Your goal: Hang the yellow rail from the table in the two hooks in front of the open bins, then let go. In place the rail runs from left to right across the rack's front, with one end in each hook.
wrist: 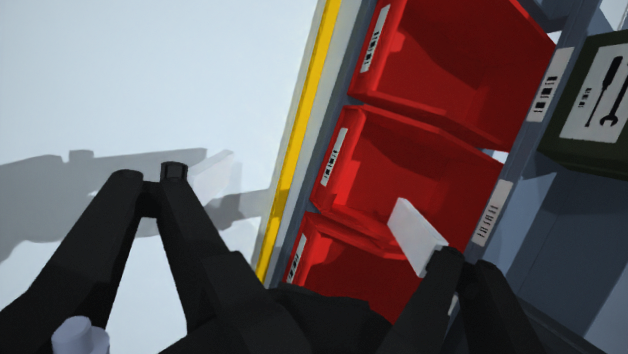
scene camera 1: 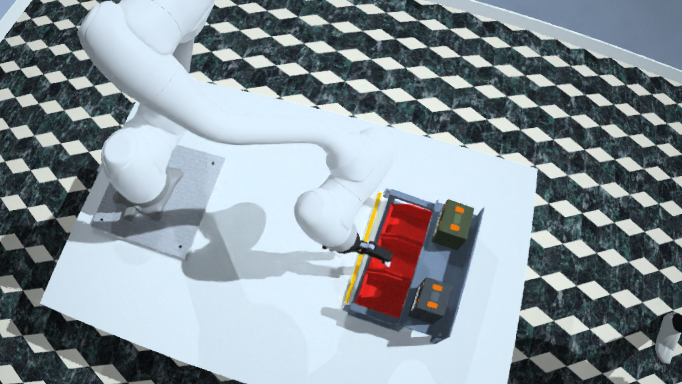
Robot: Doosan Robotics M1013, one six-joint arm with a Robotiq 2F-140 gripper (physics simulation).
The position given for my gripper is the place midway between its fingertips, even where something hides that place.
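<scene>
My gripper (wrist: 314,189) is visible to me. A dark grey case (scene camera 1: 431,298) is visible too.
</scene>
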